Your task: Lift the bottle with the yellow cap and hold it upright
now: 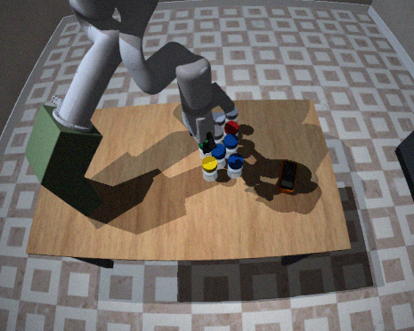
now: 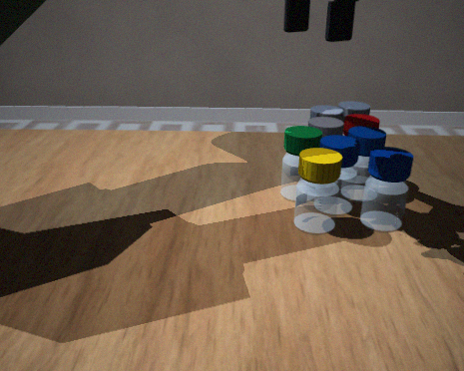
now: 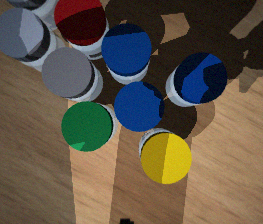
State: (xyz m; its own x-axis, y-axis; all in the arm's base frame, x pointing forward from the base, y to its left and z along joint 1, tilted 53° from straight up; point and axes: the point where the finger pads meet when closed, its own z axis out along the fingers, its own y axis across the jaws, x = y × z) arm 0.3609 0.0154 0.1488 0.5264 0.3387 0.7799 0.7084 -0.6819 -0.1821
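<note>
Right now my hand is 22 cm above the yellow-capped bottle, 2 cm to the right of it and 1 cm short of it. The rest, counted from my hand: red-capped bottle (22 cm below, 20 cm to the left, 3 cm ahead); multimeter (30 cm ahead, 25 cm below, 11 cm to the left); green-capped bottle (22 cm below, 10 cm to the left, 3 cm behind).
</note>
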